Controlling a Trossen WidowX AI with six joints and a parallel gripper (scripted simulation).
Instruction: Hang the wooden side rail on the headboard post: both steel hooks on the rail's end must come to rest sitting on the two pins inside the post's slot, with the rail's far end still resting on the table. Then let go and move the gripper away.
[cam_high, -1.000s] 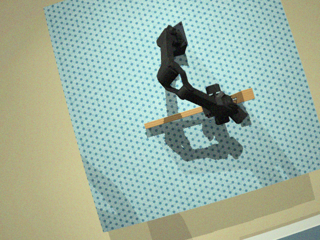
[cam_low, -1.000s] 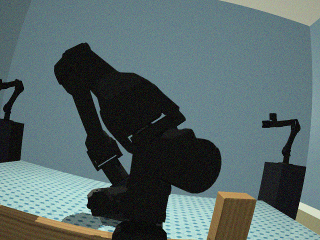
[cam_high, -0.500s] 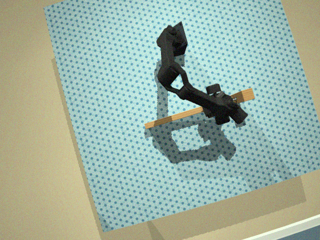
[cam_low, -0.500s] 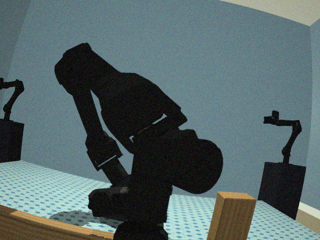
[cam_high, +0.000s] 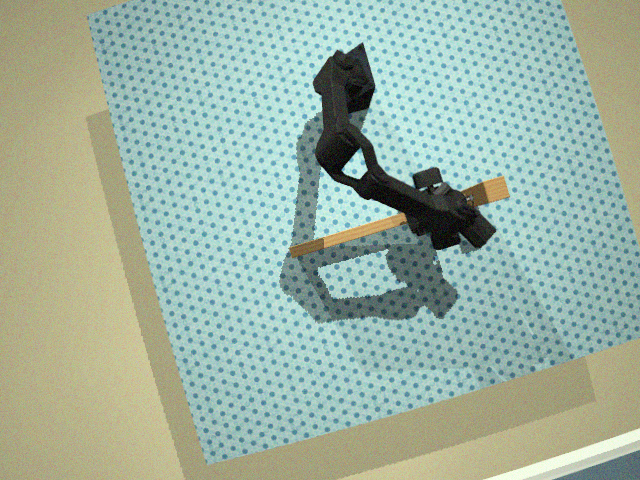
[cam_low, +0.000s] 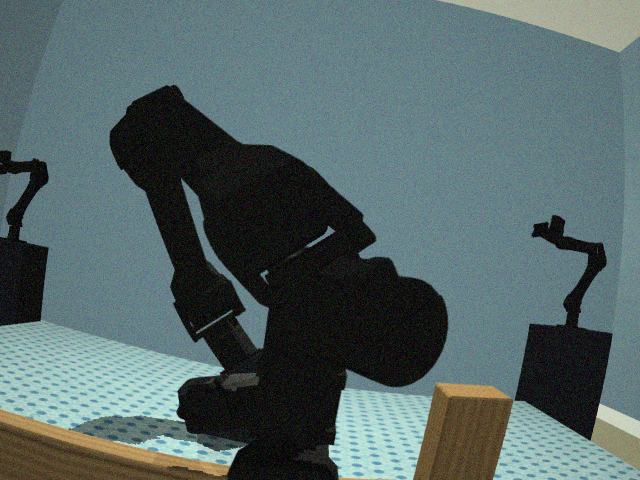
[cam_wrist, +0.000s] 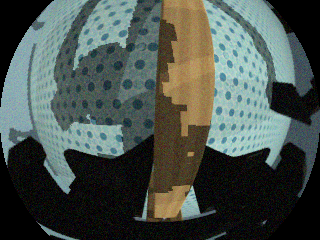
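The headboard post is 2 cm ahead of my gripper tip, 12 cm to the left of it and 4 cm above it.
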